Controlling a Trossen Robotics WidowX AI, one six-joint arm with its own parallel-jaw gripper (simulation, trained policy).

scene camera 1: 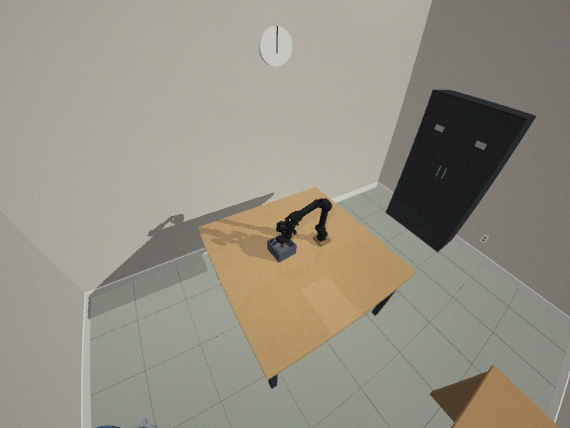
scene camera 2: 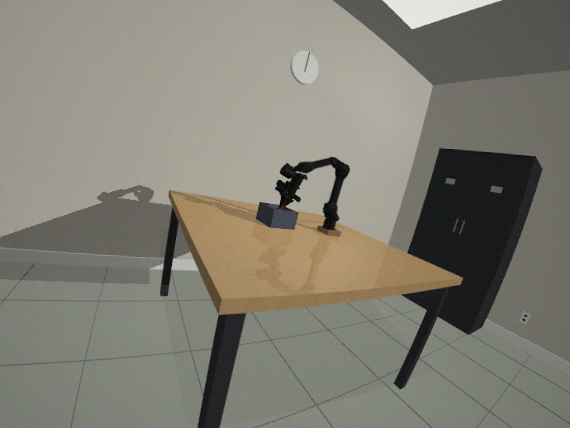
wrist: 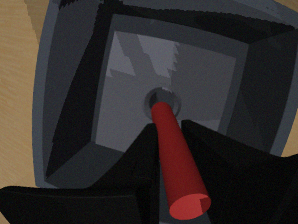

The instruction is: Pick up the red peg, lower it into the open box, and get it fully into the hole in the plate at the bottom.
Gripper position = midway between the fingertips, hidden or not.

Note:
In view: my gripper [wrist: 168, 129], a grey box [scene camera 2: 269, 214], a red peg [wrist: 185, 189] and a grey plate [wrist: 139, 66].
The grey box shows as well in the wrist view [wrist: 73, 56]. Scene camera 2 does not show the grey plate, which is hidden by the grey box.

